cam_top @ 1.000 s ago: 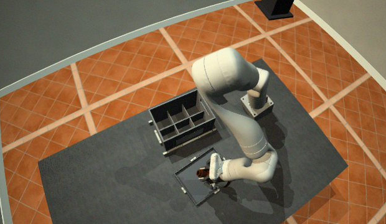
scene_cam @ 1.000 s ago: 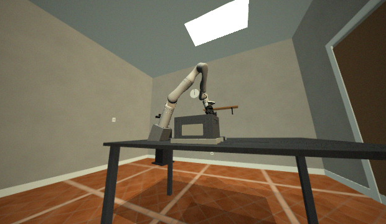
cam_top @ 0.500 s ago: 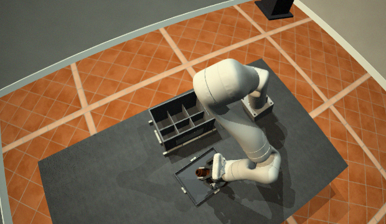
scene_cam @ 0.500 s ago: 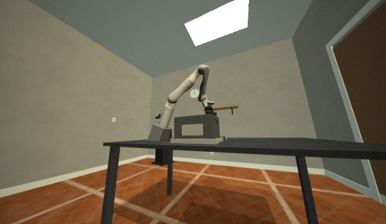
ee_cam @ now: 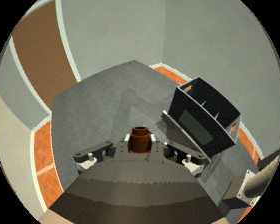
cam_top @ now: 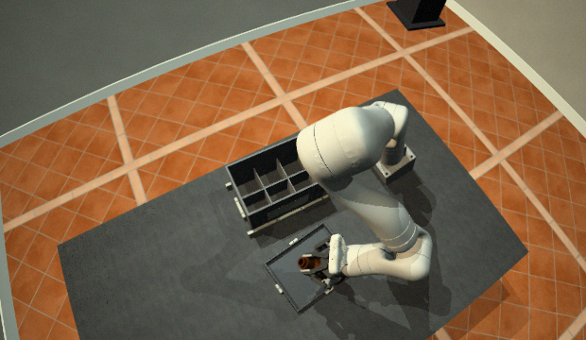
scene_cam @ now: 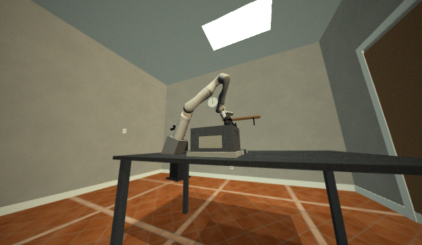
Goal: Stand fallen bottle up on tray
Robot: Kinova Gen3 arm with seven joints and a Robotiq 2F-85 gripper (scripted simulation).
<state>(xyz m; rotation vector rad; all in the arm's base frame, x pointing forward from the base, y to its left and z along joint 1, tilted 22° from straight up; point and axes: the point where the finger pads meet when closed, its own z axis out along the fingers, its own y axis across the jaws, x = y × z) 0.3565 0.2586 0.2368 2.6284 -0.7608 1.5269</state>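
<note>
The brown bottle lies 30 mm below my hand, 30 mm behind it and 20 mm to the left of it. Also, from my hand: dark crate: 300 mm to the right, 120 mm below; then dark tray: 190 mm below, 30 mm behind, 20 mm to the right.
</note>
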